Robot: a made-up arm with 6 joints.
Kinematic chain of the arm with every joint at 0, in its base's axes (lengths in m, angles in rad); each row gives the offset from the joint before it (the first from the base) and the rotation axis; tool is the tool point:
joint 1: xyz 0 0 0.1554 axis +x
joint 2: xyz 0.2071 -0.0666 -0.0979 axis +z
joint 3: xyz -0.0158 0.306 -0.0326 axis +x
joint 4: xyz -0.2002 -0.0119 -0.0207 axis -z
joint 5: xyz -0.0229 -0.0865 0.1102 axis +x
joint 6: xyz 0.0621 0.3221 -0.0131 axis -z
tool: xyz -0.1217 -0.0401 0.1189
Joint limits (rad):
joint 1: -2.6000..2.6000
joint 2: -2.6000..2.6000
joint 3: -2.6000..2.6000
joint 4: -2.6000..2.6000
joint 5: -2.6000..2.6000
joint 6: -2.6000..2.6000
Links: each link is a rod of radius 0.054 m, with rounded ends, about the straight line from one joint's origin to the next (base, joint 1, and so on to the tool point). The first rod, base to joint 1, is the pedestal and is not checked.
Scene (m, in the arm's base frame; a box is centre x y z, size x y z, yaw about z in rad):
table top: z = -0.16
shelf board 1: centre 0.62 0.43 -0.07 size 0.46 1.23 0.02 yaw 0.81
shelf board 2: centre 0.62 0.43 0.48 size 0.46 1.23 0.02 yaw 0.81
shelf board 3: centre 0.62 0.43 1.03 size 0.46 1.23 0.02 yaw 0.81
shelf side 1: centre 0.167 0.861 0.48 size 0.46 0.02 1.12 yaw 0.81
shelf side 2: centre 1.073 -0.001 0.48 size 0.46 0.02 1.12 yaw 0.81
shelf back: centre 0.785 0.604 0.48 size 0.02 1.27 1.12 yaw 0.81
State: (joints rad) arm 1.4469 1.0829 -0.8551 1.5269 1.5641 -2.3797
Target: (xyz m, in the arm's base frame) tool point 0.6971 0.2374 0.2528
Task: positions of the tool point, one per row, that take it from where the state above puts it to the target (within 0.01 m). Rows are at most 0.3 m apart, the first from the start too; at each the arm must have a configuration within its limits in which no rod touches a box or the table.
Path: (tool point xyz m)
1: -0.3634 -0.2313 0.2545
2: -0.2408 -0.1486 0.4722
3: -0.0516 -0.0442 0.5932
4: 0.1580 0.0442 0.6047
5: 0.3407 0.0883 0.5245
6: 0.4605 0.0800 0.3921
7: 0.5028 0.0334 0.2528
8: 0.6218 0.1210 0.2712
9: 0.6971 0.2374 0.2528

